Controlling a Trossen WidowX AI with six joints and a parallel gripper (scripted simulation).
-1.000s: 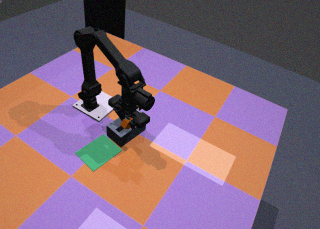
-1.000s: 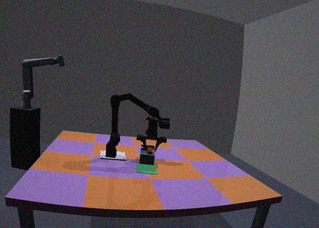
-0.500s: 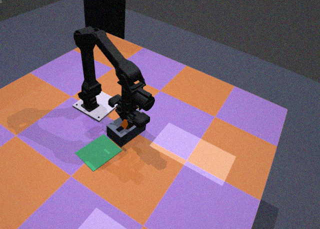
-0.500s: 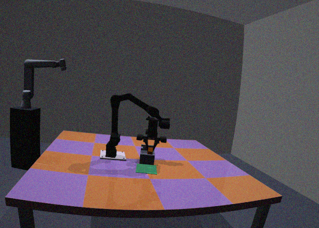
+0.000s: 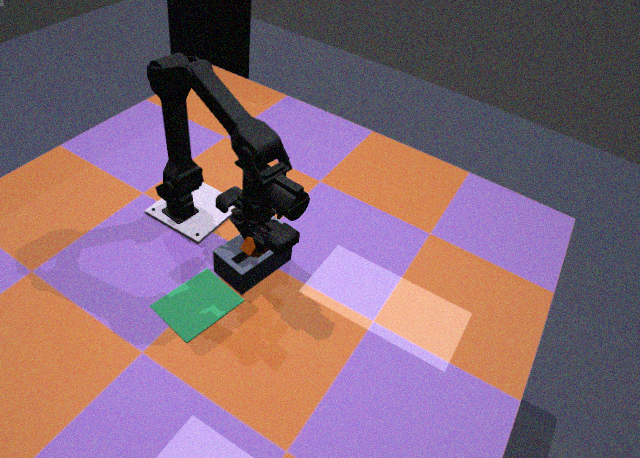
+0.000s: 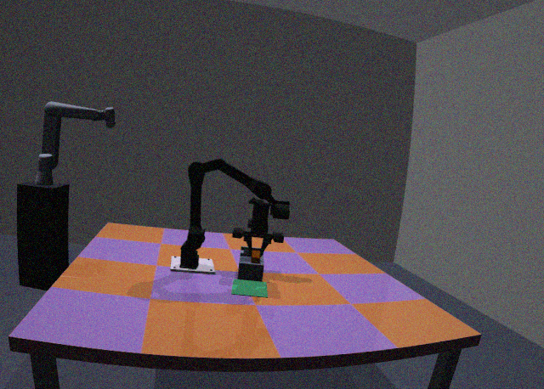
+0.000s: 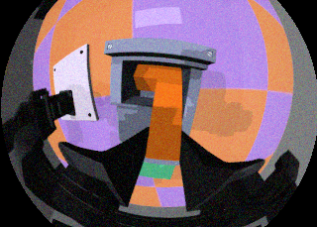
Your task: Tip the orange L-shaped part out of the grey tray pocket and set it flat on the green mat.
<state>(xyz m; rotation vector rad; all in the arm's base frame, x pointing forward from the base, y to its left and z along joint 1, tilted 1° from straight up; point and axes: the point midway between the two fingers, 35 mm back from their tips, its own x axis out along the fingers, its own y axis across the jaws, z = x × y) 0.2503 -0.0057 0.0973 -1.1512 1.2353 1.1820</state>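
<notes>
Now: the green mat 2 cm behind my gripper tip, 14 cm to the right of it and 9 cm below it. Also, from my gripper tip: orange L-shaped part (1 cm behind, 3 cm to the left, 3 cm below).
</notes>
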